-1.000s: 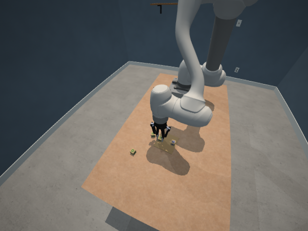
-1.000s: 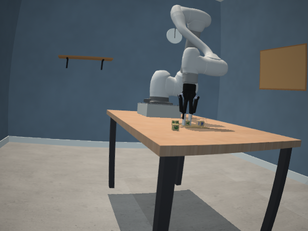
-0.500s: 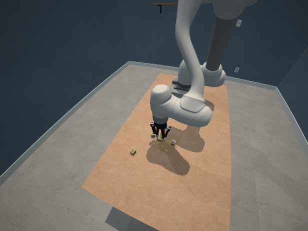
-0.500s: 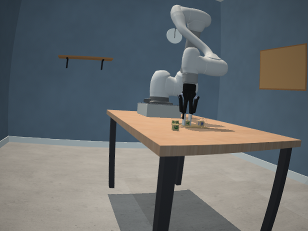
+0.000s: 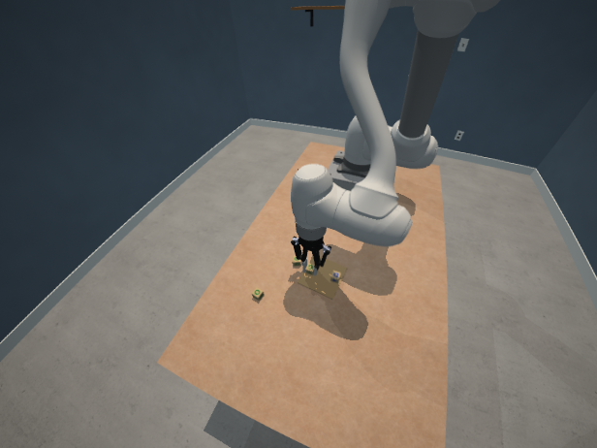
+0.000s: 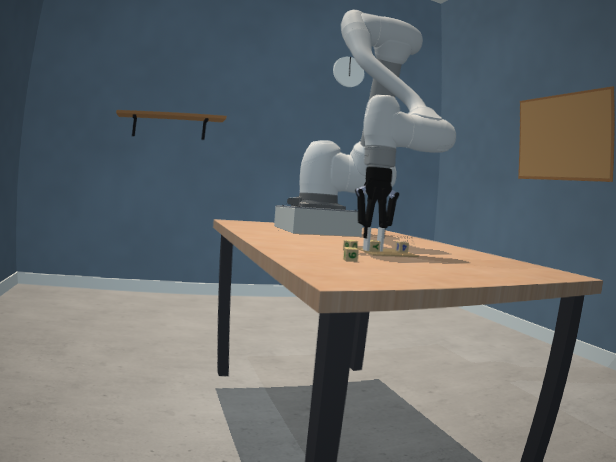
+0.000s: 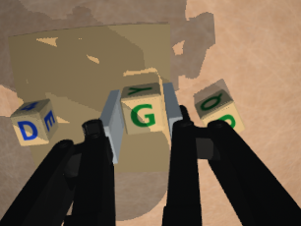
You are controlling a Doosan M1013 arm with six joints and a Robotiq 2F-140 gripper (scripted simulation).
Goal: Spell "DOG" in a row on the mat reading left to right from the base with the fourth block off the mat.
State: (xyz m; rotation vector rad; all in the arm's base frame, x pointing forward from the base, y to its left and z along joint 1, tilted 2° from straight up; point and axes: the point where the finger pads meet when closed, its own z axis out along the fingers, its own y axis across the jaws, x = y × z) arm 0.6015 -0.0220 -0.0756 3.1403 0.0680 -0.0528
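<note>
Now: the G block 20 mm below my hand. Round my hand: D block: 100 mm to the left, 20 mm below; then tan mat: 50 mm to the left, 40 mm below.
</note>
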